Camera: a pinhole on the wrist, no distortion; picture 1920 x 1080 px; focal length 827.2 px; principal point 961.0 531.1 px. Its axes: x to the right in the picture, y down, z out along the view. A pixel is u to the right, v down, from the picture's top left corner.
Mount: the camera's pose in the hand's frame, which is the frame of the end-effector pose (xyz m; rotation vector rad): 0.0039 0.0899 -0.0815 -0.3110 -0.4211 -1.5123
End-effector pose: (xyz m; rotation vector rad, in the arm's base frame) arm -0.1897 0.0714 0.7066 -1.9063 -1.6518 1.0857
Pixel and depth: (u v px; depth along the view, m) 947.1 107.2 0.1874
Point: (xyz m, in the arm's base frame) -0.1367 -0.0837 0.5640
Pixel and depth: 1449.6 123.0 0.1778
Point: -0.2330 -0.0591 0.6084
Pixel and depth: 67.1 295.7 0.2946
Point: 0.1132 -0.1486 0.3534
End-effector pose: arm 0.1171 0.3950 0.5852 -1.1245 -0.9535 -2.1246
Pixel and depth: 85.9 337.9 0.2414
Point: 0.4695 0.1626 0.6692
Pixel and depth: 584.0 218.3 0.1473
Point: 0.3121 0.2882 0.6082
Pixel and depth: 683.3 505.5 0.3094
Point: 0.4347 0.3223 0.7247
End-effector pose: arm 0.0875 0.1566 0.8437 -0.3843 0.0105 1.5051
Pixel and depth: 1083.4 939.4 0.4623
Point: -0.2222 0.4474 1.0887
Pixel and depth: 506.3 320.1 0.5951
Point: -0.6183 0.0535 1.0091
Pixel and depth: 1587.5 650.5 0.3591
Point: -0.0042 0.2798 1.1756
